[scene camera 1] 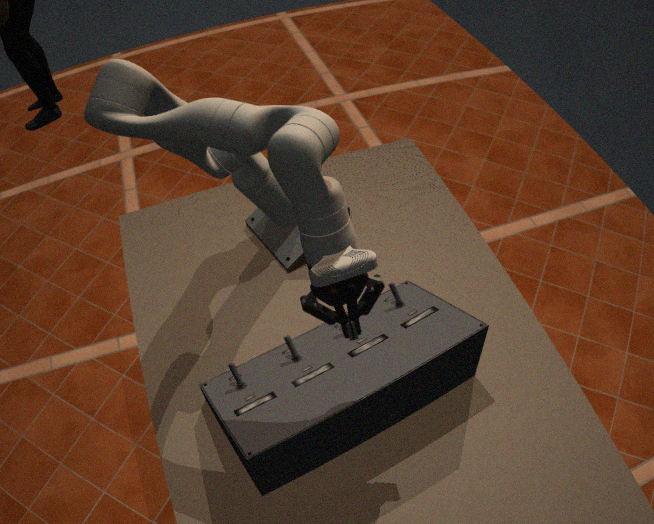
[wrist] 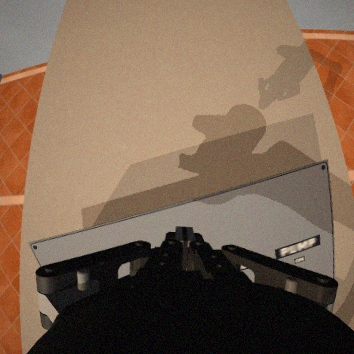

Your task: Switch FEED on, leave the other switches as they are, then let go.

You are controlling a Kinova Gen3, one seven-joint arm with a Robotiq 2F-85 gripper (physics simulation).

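Frame: origin at the arm's base, x left, y up, z ahead, level; metres.
Seen in the pictures: gripper, between the fingertips: [scene camera 1: 353, 336] [wrist: 182, 237]; arm's base, origin of its link: [scene camera 1: 290, 210].
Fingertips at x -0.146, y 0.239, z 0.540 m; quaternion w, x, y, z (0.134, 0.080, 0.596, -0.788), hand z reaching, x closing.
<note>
Pixels of each thing's top centre, then the offset from my fingertips to it. "*": a spot on its surface instead. Level surfaces: height alone.
- FEED label, centre of its top: [scene camera 1: 368, 344] dx +0.075, dy -0.173, dz -0.075 m
- LAMP lever, a spot on its surface: [scene camera 1: 396, 294] * dx +0.192, dy -0.186, dz -0.155 m
- DRIVE lever, a spot on its surface: [scene camera 1: 291, 348] * dx -0.048, dy -0.187, dz -0.151 m
- PUMP lever, a spot on its surface: [scene camera 1: 236, 375] * dx -0.167, dy -0.186, dz -0.149 m
- PUMP label, centre of its top: [scene camera 1: 254, 402] [wrist: 299, 247] dx -0.165, dy -0.173, dz -0.071 m
- table, height of its surface: dy -0.302 m
The grey switch panel [scene camera 1: 431, 346] [wrist: 150, 225] lies on the table, with several levers along the robot's side. My gripper [scene camera 1: 353, 334] [wrist: 182, 237] is shut with nothing between its fingers. In the scene view its tips are low over the panel, at the FEED switch's place, just behind the FEED label [scene camera 1: 367, 346]. The FEED lever is hidden by the gripper in both views, so its position cannot be told. The LAMP lever [scene camera 1: 396, 294], the DRIVE lever [scene camera 1: 291, 348] and the PUMP lever [scene camera 1: 236, 375] lean toward the robot's side. The PUMP label [wrist: 297, 246] shows in the wrist view.
The DRIVE lever and the LAMP lever stand on either side of the gripper. The panel box has a tall dark front wall [scene camera 1: 376, 409]. The robot's base plate [scene camera 1: 272, 245] stands on the table [scene camera 1: 169, 234] [wrist: 150, 75] behind the box. A person's legs [scene camera 1: 30, 54] show beyond the table.
</note>
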